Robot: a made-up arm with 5 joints.
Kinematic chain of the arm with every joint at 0, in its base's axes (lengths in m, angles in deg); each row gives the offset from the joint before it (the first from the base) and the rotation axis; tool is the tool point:
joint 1: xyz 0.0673 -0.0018 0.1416 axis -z
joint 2: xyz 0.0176 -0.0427 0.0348 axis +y
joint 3: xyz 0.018 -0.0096 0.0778 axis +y
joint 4: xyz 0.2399 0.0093 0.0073 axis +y
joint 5: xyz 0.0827 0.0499 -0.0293 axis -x
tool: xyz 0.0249 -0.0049 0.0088
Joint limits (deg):
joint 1: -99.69..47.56
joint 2: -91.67..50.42
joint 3: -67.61..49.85
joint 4: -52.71..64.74
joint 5: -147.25..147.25
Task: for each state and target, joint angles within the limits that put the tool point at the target. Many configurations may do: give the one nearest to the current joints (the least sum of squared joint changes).
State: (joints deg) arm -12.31 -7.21 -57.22 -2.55 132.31
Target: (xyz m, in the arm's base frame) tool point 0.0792 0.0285 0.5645
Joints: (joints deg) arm -37.69 -36.22 -61.37 37.24 132.38
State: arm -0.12 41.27 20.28 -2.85 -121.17
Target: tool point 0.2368 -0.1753 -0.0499
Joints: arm 46.07 23.42 26.04 13.04 -119.72
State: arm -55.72 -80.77 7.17 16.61 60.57
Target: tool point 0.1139 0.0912 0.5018
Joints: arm -56.66 -81.76 11.56 20.77 60.77
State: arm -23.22 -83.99 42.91 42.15 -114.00
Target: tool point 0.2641 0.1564 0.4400
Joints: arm -38.60 -50.32 8.96 3.74 -114.13
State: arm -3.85 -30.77 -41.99 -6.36 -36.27
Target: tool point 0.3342 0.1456 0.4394
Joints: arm -29.34 -17.35 -19.19 5.10 -36.54
